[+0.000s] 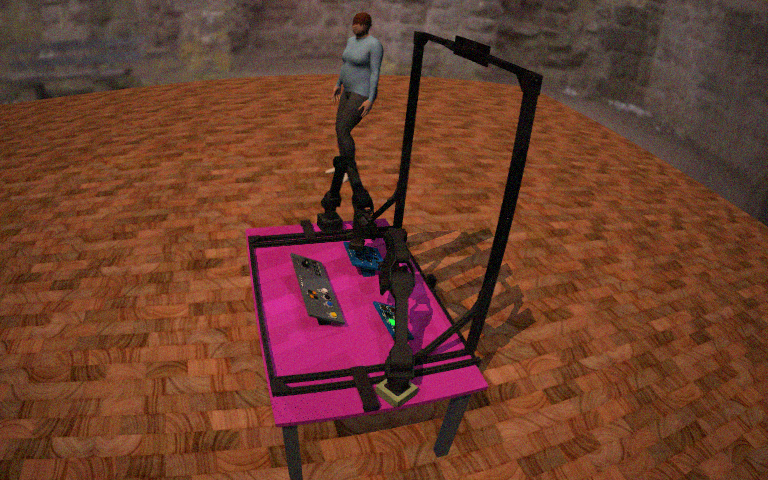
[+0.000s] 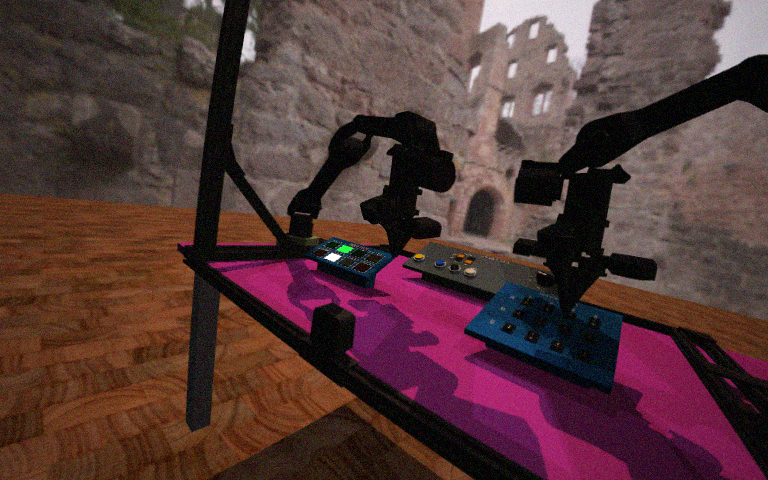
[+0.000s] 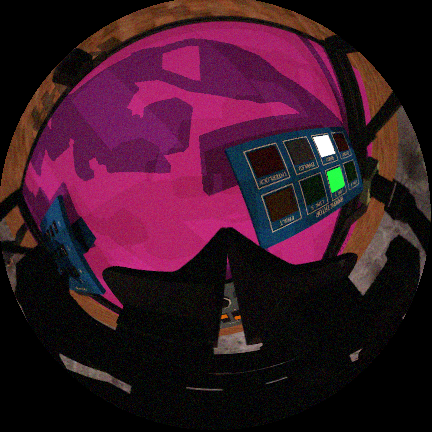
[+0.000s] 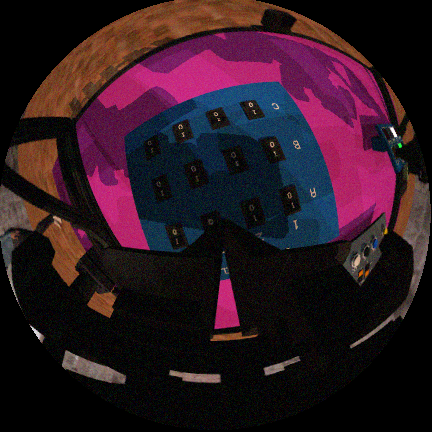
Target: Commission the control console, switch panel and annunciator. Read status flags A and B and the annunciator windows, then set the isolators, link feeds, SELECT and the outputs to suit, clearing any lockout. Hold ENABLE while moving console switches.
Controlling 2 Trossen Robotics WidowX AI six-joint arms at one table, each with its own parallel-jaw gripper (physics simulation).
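Frame: origin at the left arm's base, x ahead, y right, z down, level; centimetres.
Seen in the pictures: left gripper, between the fingertips: (image 1: 381, 294) (image 2: 394, 256) (image 3: 225, 232); right gripper, between the fingertips: (image 1: 357, 251) (image 2: 565, 312) (image 3: 66, 272) (image 4: 221, 224); left arm's base, origin of its link: (image 1: 397, 386) (image 2: 299, 235) (image 3: 373, 183); right arm's base, origin of its link: (image 1: 330, 216) (image 4: 89, 279).
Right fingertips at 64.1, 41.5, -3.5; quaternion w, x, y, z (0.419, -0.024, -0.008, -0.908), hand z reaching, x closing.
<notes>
Offsets run from my right fingertips to a thing's middle, as dx, dy, dz. Level surfaces: height alone.
The blue switch panel @(-2.7, +1.4, +4.3) (image 1: 370, 264) (image 2: 603, 353) (image 3: 57, 212) (image 4: 312, 220) carries three rows of black rocker switches. My right gripper (image 1: 357, 246) (image 2: 566, 311) (image 4: 221, 224) is shut and empty, its tips low over row A, partly hiding a switch; contact is unclear. The blue annunciator @(-40.0, -20.0, +4.4) (image 1: 392, 321) (image 2: 365, 275) (image 3: 245, 172) (image 4: 394, 146) shows a green window, a link one, and a white one, apparently READY; its other windows are dark. The grey console @(-7.0, -30.4, +3.1) (image 1: 317, 285) (image 2: 498, 274) (image 4: 366, 272) has coloured buttons; its flags are unreadable. My left gripper (image 2: 395, 251) (image 3: 225, 232) is shut and empty, between annunciator and console.
Black rails edge the magenta table @(dz +7.5) (image 1: 334, 350) (image 2: 441, 300). A tall black frame (image 1: 504, 209) (image 2: 218, 124) rises at one long side. A small black block (image 2: 333, 331) sits on the near rail. A person (image 1: 360, 62) stands behind the right arm's end of the table.
</notes>
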